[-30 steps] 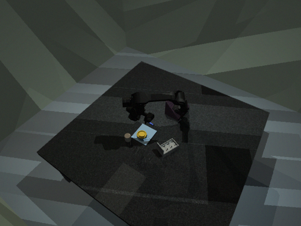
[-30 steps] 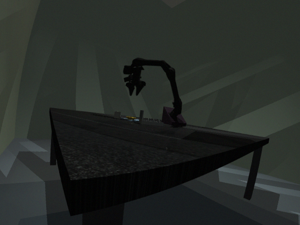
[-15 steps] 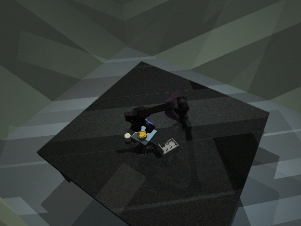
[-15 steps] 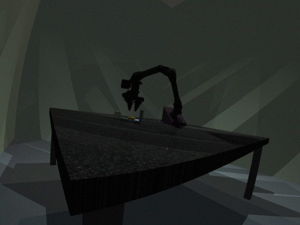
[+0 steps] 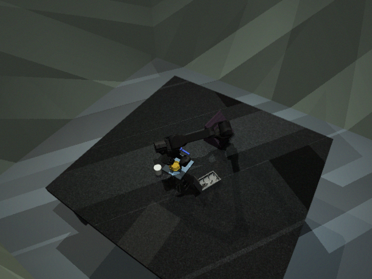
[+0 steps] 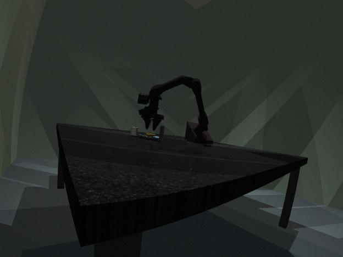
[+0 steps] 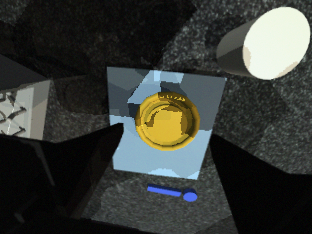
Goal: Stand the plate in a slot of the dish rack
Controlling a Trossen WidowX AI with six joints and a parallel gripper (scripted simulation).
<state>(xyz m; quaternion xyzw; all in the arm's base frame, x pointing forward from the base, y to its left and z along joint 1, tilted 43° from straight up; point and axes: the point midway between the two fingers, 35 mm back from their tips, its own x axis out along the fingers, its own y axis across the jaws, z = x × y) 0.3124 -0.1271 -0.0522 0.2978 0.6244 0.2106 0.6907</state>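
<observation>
Now: the yellow plate 3 cm below my gripper tip. The rest, counted from my gripper tip: blue spoon (14 cm behind, 2 cm to the right, 4 cm below); then light blue mat (2 cm behind, 1 cm to the left, 4 cm below); then beige cup (7 cm ahead, 7 cm to the right, 2 cm below).
</observation>
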